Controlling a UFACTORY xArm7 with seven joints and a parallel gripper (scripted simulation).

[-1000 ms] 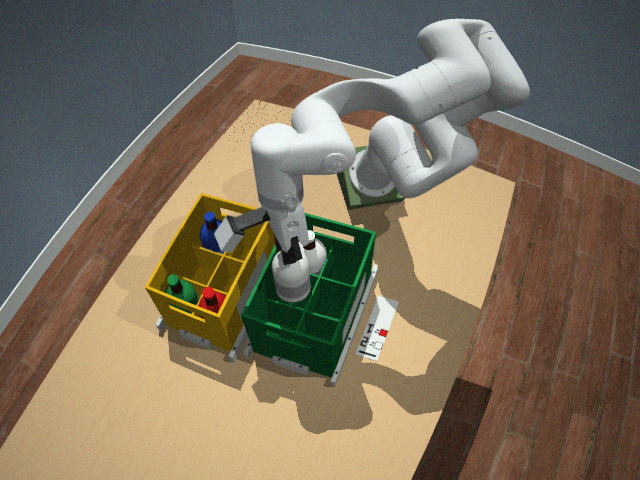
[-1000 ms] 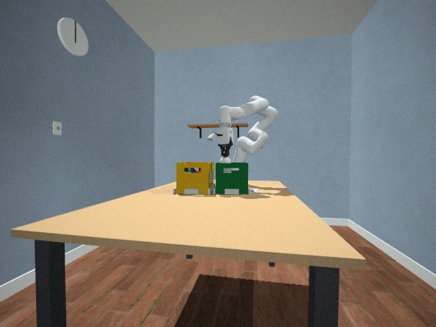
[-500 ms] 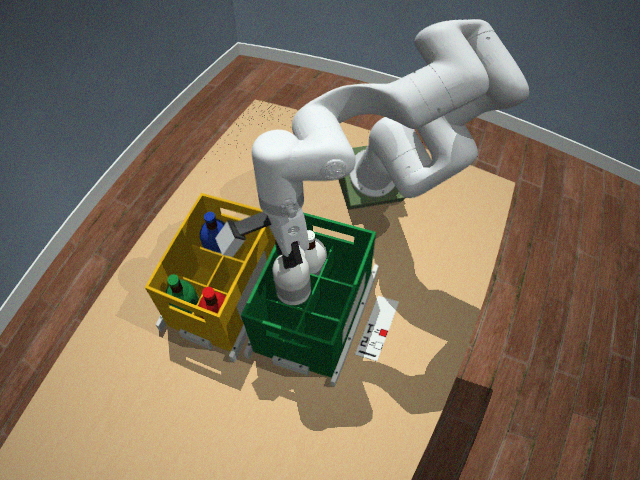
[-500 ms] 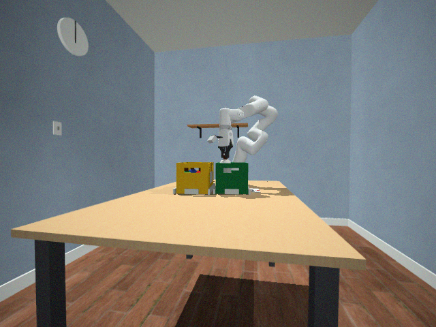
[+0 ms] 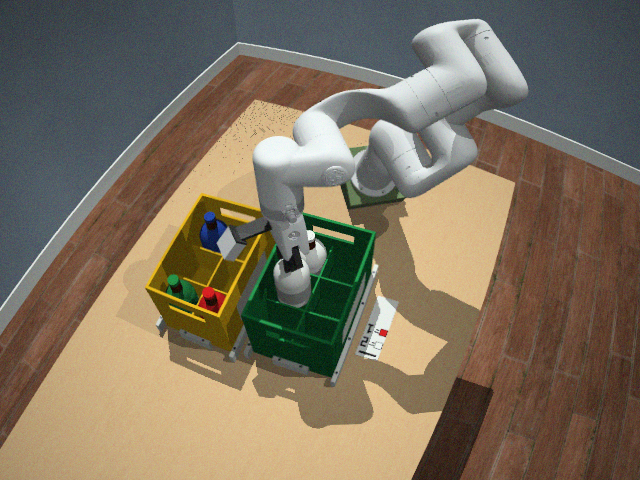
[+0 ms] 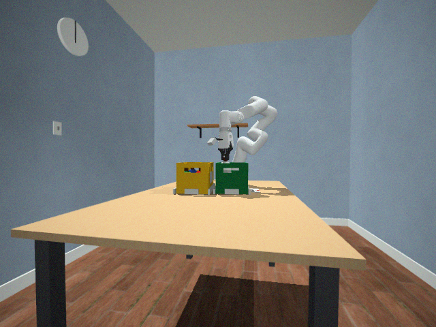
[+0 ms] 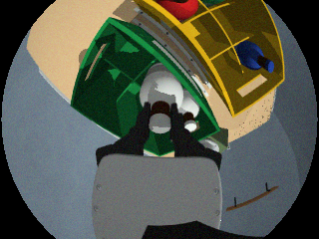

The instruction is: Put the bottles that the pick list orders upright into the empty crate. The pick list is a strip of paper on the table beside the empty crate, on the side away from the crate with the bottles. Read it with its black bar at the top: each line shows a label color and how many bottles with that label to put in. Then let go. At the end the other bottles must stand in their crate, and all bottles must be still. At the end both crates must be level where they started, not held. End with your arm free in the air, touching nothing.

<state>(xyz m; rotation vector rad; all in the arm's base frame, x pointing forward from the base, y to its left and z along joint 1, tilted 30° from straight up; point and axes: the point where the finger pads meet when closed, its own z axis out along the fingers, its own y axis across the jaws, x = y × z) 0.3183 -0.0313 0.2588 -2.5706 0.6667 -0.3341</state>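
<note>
Now: the green crate 20 mm behind my hand, 40 mm to the left of it and 130 mm below it. Round my hand: red-labelled bottle: 150 mm ahead, 90 mm to the right, 120 mm below; then blue bottle: 10 mm ahead, 240 mm to the right, 120 mm below; then yellow crate: 80 mm ahead, 160 mm to the right, 130 mm below.
</note>
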